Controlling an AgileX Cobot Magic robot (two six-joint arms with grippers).
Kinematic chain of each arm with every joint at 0, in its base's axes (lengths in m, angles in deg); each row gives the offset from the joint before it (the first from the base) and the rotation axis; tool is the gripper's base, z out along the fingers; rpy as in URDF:
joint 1: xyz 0 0 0.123 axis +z
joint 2: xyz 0 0 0 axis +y
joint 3: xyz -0.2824 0 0.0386 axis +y
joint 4: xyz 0.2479 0 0.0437 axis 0.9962 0 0.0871
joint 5: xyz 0 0 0 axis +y
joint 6: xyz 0.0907 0 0.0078 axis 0.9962 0 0.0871
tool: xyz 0 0 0 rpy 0 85 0
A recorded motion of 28 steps. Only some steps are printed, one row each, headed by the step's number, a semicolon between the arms.
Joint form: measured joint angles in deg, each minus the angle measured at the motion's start. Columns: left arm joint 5, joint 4, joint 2, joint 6, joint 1, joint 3; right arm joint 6, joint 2, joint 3, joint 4, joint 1, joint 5.
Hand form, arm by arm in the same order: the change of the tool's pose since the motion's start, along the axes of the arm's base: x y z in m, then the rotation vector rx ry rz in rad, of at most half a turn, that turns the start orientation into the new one. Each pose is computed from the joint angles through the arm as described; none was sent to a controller.
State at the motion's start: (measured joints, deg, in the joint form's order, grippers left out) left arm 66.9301 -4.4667 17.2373 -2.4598 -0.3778 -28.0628; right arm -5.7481 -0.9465 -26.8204 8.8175 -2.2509 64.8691
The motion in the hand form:
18: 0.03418 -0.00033 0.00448 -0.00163 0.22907 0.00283; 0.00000 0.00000 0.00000 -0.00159 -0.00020 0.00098
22: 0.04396 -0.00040 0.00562 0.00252 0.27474 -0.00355; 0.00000 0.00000 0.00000 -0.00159 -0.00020 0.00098
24: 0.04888 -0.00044 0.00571 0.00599 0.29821 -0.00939; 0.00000 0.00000 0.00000 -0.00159 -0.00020 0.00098
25: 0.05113 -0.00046 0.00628 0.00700 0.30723 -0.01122; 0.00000 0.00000 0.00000 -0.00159 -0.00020 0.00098
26: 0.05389 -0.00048 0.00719 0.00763 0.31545 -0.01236; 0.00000 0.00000 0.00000 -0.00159 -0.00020 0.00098
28: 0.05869 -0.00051 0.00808 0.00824 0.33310 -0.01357; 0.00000 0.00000 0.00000 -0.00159 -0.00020 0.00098
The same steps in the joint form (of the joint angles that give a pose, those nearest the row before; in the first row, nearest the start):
18: 2.22 0.00 14.70 -0.40 0.00 -3.81; -0.11 0.00 0.00 0.00 0.00 0.00
22: 2.42 0.00 18.33 0.02 0.00 -4.99; -0.11 0.00 0.00 0.00 0.00 0.00
24: 2.53 0.00 20.13 0.39 0.00 -5.54; -0.11 0.00 0.00 0.00 0.00 0.00
25: 2.62 0.00 20.93 0.50 0.00 -5.90; -0.11 0.00 0.00 0.00 0.00 0.00
26: 2.65 0.00 21.84 0.58 0.00 -6.36; -0.11 0.00 0.00 0.00 0.00 0.00
28: 2.76 0.00 23.46 0.65 0.00 -7.08; -0.11 0.00 0.00 0.00 0.00 0.00

